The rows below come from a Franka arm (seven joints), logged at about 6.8 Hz.
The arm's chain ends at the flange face. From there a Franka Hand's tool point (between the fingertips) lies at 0.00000 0.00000 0.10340 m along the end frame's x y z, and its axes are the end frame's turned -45 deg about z.
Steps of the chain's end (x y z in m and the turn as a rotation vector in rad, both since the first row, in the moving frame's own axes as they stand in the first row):
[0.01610, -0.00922, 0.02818, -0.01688, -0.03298, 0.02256]
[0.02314, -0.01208, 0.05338, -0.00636, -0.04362, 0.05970]
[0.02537, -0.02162, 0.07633, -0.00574, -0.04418, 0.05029]
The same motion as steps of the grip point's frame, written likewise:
[0.01427, 0.00365, 0.02811, 0.01138, -0.03526, 0.02256]
[0.02133, 0.00499, 0.05328, 0.02635, -0.03534, 0.05970]
[0.02965, -0.00025, 0.07623, 0.02718, -0.03530, 0.05029]

